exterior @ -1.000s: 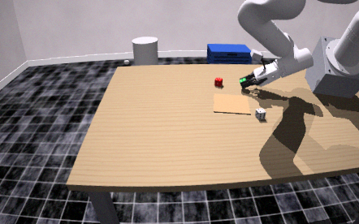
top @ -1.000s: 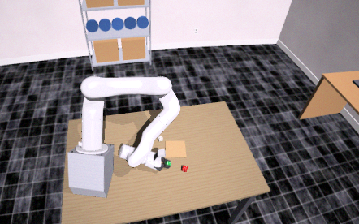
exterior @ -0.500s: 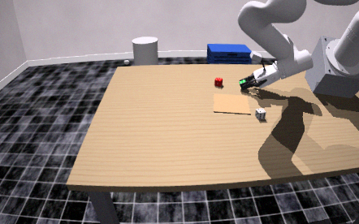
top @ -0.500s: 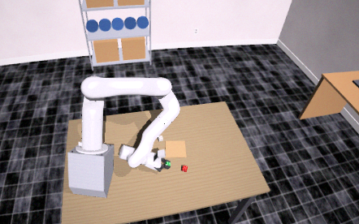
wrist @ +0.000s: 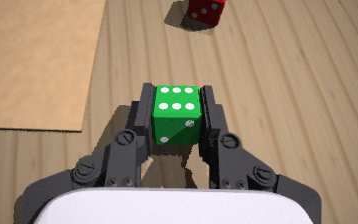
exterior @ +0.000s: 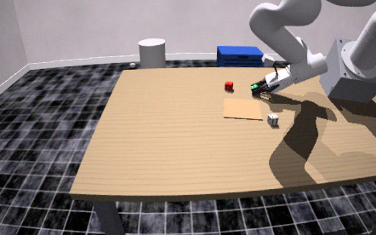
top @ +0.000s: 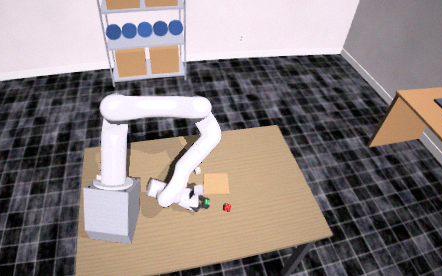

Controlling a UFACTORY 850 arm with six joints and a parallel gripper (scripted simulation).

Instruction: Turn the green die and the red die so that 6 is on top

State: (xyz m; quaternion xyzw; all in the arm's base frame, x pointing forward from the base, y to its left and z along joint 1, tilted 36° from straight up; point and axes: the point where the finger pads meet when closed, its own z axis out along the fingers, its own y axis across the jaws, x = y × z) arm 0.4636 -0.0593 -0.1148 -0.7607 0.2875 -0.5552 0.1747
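Right now the green die is 1 cm below my hand and 1 cm ahead of it. Also, from my hand: red die 11 cm ahead, 5 cm to the right, 1 cm below; tan mat 12 cm to the left, 10 cm ahead, 2 cm below; white die 23 cm to the left, 2 cm ahead, 1 cm below.
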